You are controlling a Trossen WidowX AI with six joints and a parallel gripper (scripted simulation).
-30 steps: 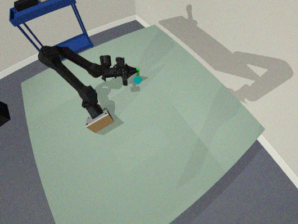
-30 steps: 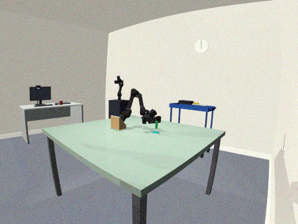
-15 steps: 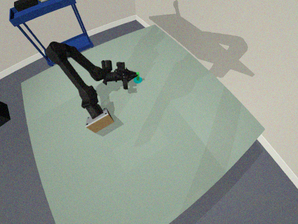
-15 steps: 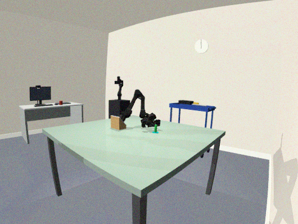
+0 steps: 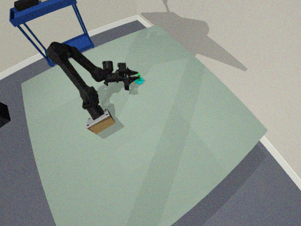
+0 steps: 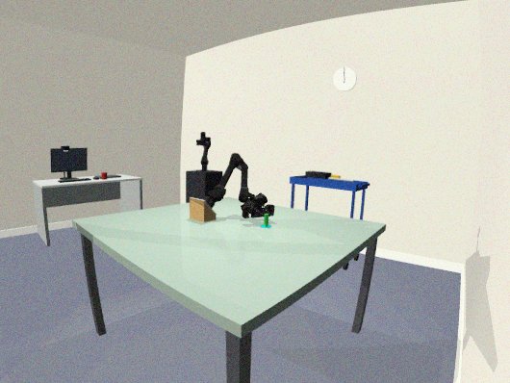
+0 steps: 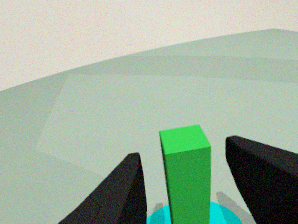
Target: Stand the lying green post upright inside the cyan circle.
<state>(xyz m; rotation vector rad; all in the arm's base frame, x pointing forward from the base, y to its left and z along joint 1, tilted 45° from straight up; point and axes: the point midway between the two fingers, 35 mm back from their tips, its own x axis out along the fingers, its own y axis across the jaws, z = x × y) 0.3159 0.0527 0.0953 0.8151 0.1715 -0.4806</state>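
Right now my gripper tip is 20 mm above the green post. From my gripper tip the other things lie so: cyan circle 60 mm below.
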